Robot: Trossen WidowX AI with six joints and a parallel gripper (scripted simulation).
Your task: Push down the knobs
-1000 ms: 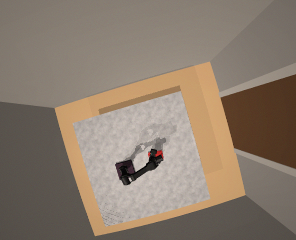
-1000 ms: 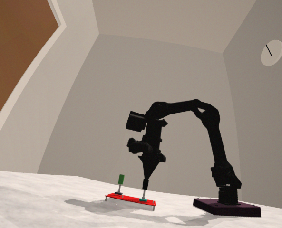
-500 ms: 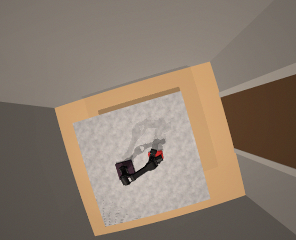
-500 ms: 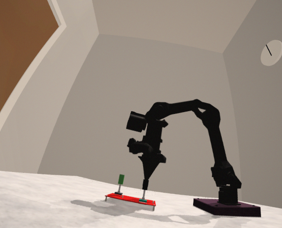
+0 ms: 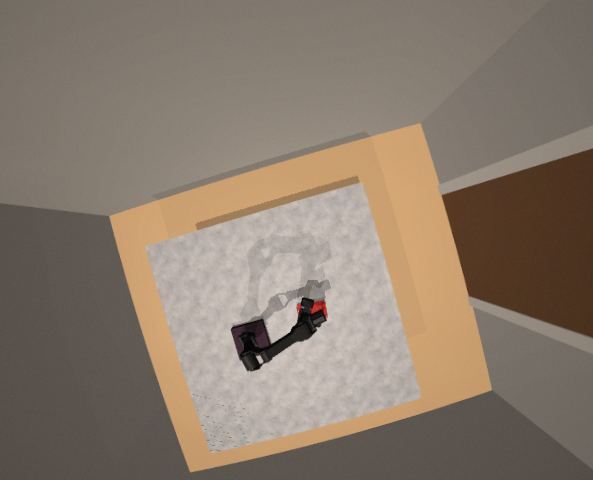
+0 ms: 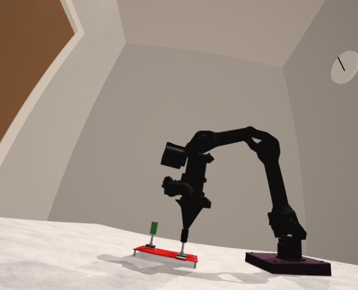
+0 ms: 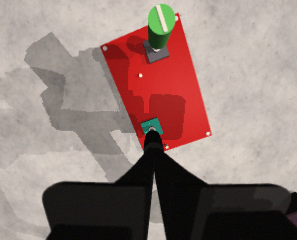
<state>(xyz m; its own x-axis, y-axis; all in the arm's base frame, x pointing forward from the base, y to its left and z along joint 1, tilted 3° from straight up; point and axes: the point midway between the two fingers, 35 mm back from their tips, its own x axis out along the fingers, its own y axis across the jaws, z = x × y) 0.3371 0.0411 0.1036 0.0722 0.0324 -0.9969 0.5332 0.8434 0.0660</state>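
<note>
My gripper tip is 8 cm short of the green knob, 5 cm to the left of it and 1 cm above it. From my gripper tip the other things lie so: black knob (2 cm below).
</note>
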